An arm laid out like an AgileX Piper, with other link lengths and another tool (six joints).
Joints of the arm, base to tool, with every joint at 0 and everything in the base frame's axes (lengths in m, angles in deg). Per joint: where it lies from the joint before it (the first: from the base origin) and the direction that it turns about. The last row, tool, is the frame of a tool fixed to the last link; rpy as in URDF.
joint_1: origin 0 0 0.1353 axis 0 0 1
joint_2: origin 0 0 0 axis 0 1 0
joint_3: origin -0.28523 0 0.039 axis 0 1 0
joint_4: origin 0.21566 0 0.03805 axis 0.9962 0 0.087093
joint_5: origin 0 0 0 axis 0 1 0
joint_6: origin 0.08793 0 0.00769 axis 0.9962 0 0.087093
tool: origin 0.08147 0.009 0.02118 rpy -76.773 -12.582 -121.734
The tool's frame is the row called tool.
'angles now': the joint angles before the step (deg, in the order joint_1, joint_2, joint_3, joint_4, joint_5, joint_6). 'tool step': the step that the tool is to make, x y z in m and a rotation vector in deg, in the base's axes. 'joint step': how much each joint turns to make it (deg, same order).
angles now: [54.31 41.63 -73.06 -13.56 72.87 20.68]
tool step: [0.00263 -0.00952 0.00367 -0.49 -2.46 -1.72]
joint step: [-0.03 -1.04 0.00 -2.84 0.00 -0.02]
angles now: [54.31 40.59 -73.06 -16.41 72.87 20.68]
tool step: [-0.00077 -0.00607 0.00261 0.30 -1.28 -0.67]
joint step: [0.00 -0.99 0.00 -1.09 0.00 0.00]
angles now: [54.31 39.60 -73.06 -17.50 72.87 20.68]
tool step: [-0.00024 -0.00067 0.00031 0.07 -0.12 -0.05]
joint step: [-0.01 -0.13 -0.01 -0.06 0.00 -0.01]
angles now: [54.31 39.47 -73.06 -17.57 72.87 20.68]
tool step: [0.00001 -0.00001 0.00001 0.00 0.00 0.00]
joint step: [0.02 0.00 0.00 -0.02 0.01 0.02]
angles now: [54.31 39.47 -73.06 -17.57 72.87 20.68]
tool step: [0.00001 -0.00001 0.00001 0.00 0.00 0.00]
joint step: [0.02 0.00 0.00 -0.02 0.01 0.02]
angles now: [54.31 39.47 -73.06 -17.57 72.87 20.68]
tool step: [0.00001 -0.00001 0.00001 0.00 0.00 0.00]
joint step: [0.02 0.00 0.00 -0.02 0.01 0.02]
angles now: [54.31 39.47 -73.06 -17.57 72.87 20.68]
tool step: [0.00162 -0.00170 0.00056 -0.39 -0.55 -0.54]
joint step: [0.02 0.00 0.00 -0.88 0.00 0.02]
